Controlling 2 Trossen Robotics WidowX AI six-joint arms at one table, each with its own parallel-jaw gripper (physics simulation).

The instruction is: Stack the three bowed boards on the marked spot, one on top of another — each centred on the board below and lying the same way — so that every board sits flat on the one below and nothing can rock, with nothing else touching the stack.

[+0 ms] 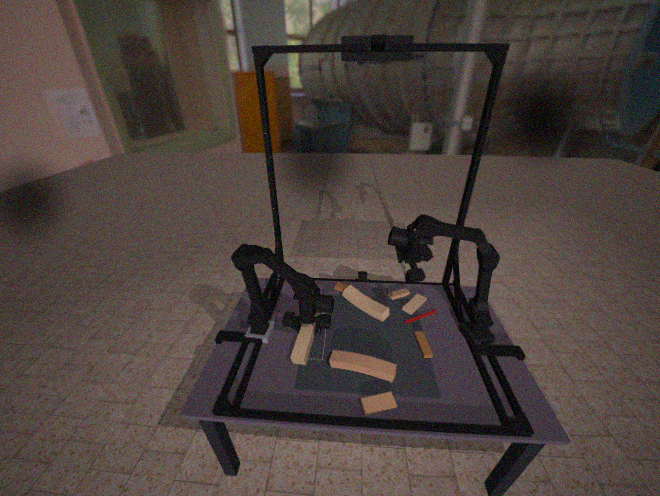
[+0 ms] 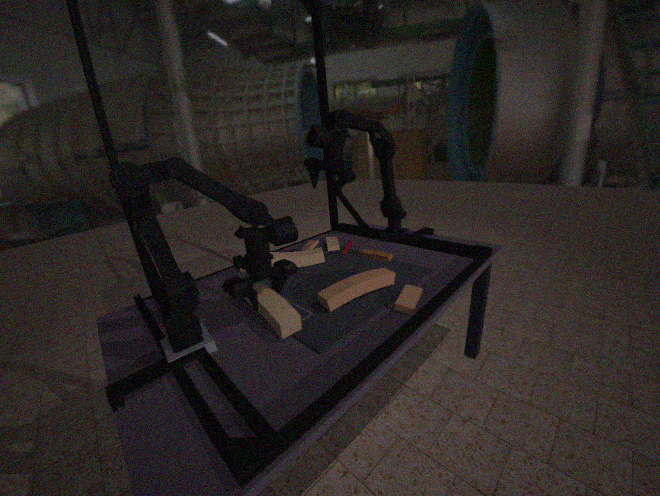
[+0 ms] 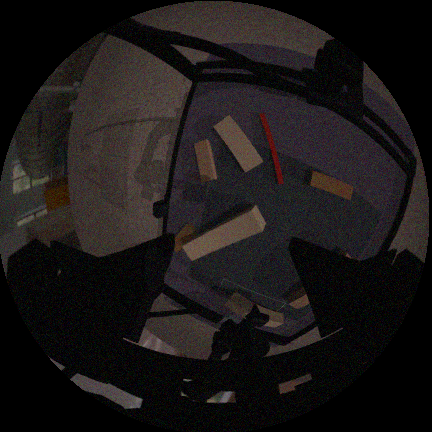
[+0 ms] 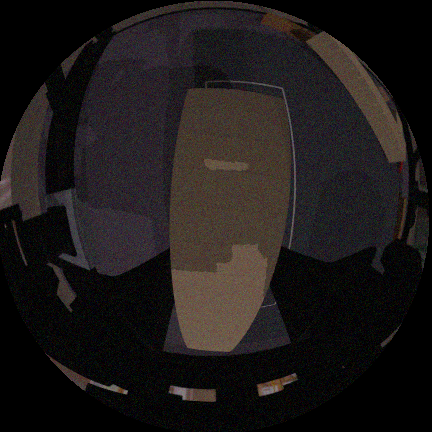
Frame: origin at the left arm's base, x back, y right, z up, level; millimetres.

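Where they show: left gripper, between the fingertips: [image 1: 403, 272] [image 2: 324, 192] [image 3: 234, 242]; right gripper, between the fingertips: [image 1: 307, 334] [image 3: 251, 307] [image 4: 220, 247]; left arm's base, origin of its link: [image 1: 477, 329] [image 2: 394, 230] [image 3: 325, 84]; right arm's base, origin of its link: [image 1: 259, 328] [image 2: 186, 340] [image 4: 60, 229].
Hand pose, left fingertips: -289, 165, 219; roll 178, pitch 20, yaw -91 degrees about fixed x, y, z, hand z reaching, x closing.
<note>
Things, the pixels of their top centre, and the offset from my left fingertips, as dx, dy, dz. Level surfaces: height alone.
- second board, centre of its top: [image 3: 216, 240] [image 2: 292, 250] [image 1: 366, 297] -119, +87, -190
- dark mat, height of its surface: dz -248
- third board, centre of its top: [image 2: 358, 278] [image 3: 322, 288] [image 1: 363, 360] -224, -231, -199
- red stick, centre of its top: [image 3: 271, 145] [image 1: 421, 315] +109, -22, -238
Three bowed tan boards show. My right gripper [image 1: 309, 319] [image 2: 255, 284] [image 4: 220, 247] is shut on one board [image 1: 302, 343] [image 2: 279, 311] [image 4: 229, 193], held low over the left part of the thin marked rectangle [image 1: 324, 344] [image 4: 292, 160] [image 3: 257, 295]. A second board [image 1: 365, 302] [image 2: 299, 257] [image 3: 224, 236] lies at the back of the dark mat [image 1: 377, 335]. The third board [image 1: 362, 365] [image 2: 356, 287] lies near the front. My left gripper [image 1: 415, 273] [image 2: 328, 176] [image 3: 234, 242] is open and empty, high above the table's back right.
Small wooden blocks lie around: one at the front [image 1: 378, 403] [image 2: 408, 298], two at the back right [image 1: 415, 303] [image 1: 399, 293], an orange one at the right [image 1: 423, 343] [image 3: 331, 184]. A red stick [image 1: 421, 317] [image 3: 271, 149] lies between them. A black frame [image 1: 269, 162] surrounds the table.
</note>
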